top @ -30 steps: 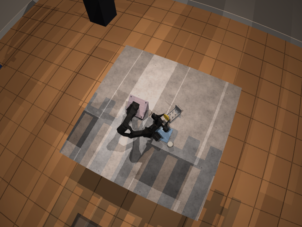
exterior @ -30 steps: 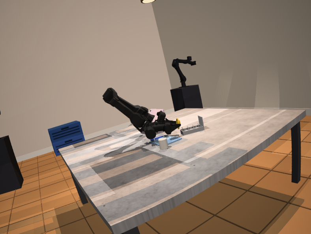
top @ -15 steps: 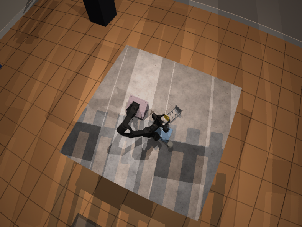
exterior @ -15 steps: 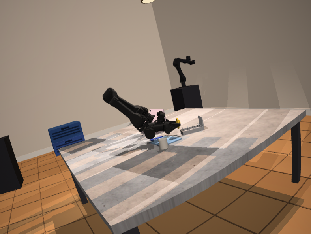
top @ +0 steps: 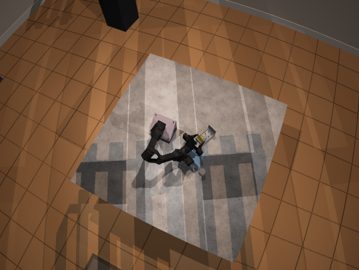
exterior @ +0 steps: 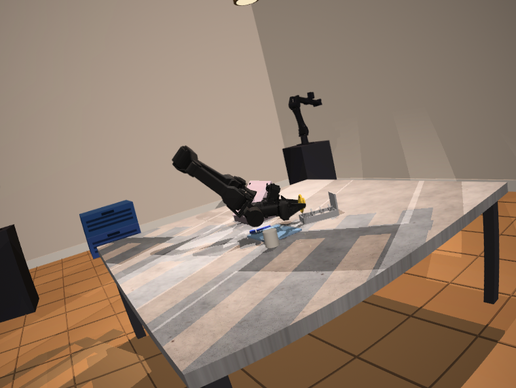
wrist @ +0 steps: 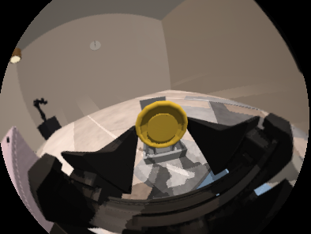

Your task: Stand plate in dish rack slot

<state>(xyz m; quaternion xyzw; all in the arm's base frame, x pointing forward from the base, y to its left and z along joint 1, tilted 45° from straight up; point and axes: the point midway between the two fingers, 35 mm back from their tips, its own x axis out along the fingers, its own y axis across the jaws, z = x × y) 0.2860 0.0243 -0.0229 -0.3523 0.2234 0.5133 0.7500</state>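
Now: gripper tip 20 mm short of the grey dish rack, 40 mm to the right of it and 40 mm above it. Also, from my gripper tip: yellow plate 10 mm to the right; then light blue mat 10 mm ahead, 150 mm to the right, 60 mm below; then blue spoon 90 mm behind, 150 mm to the right, 60 mm below.
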